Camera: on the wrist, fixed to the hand. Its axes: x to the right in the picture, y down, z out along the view.
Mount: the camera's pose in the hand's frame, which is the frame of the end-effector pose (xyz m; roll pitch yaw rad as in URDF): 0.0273 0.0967 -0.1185 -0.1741 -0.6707 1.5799
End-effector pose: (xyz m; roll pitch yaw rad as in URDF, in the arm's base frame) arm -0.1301 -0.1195 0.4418 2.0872 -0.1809 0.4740
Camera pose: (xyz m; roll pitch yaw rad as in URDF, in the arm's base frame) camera -0.1543 -0.0697 0.5870 -3.1125 -0.3757 -1.1768
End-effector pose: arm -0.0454 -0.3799 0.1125 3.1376 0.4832 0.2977
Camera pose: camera 0.0587 -0.4486 0.2051 2.3806 0.5755 -1.6307
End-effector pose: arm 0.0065 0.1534 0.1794 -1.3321 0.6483 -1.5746
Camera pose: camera -0.0856 0.2056 0.0657 0.5994 0.5067 0.4414
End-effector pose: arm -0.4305 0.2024 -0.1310 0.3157 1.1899 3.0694
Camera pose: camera -0.3734 0.0692 -0.1871 1.1844 -0.3222 -2.5931
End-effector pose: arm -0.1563 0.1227 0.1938 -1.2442 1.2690 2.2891
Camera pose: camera -0.0191 0.0891 0.1292 1.1469 0.1551 -1.8689
